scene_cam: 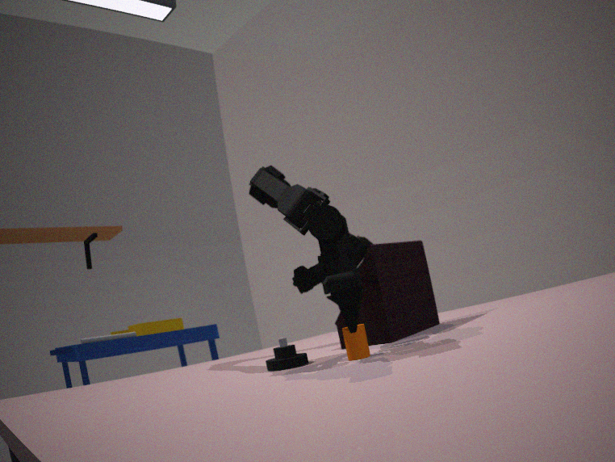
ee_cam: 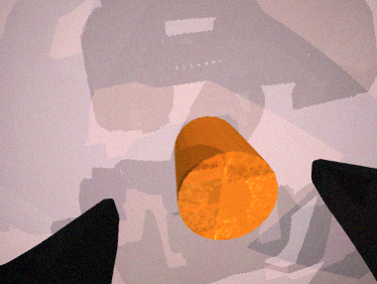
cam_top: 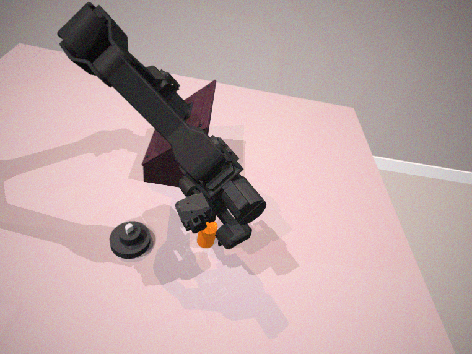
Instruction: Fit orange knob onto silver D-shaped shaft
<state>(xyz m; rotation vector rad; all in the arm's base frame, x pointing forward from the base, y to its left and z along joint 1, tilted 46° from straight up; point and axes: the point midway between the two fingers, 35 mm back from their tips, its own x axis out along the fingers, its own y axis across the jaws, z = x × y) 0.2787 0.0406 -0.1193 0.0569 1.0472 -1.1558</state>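
The orange knob lies 1 cm below my gripper tip. From my gripper tip the other things lie so: round dark pedestal (17 cm to the right, 3 cm ahead, 2 cm below).
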